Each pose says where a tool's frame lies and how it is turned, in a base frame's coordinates. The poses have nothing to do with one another.
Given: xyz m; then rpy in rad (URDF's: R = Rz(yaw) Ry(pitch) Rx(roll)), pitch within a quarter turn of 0, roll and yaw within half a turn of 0.
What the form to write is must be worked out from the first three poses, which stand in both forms.
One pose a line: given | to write
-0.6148, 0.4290, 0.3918, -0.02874, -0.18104, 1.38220 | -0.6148, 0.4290, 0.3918, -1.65, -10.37, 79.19
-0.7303, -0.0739, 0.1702, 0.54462, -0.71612, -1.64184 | -0.7303, -0.0739, 0.1702, 31.20, -41.03, -94.07
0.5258, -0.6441, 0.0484, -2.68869, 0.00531, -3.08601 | 0.5258, -0.6441, 0.0484, -154.05, 0.30, -176.82
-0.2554, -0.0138, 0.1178, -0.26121, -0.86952, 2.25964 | -0.2554, -0.0138, 0.1178, -14.97, -49.82, 129.47
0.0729, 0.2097, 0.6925, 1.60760, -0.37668, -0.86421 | 0.0729, 0.2097, 0.6925, 92.11, -21.58, -49.52
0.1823, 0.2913, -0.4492, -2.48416, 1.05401, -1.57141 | 0.1823, 0.2913, -0.4492, -142.33, 60.39, -90.04
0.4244, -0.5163, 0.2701, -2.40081, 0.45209, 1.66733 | 0.4244, -0.5163, 0.2701, -137.56, 25.90, 95.53
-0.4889, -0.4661, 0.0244, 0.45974, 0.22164, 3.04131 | -0.4889, -0.4661, 0.0244, 26.34, 12.70, 174.25
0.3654, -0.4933, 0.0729, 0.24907, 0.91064, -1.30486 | 0.3654, -0.4933, 0.0729, 14.27, 52.18, -74.76
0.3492, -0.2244, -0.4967, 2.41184, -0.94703, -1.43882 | 0.3492, -0.2244, -0.4967, 138.19, -54.26, -82.44
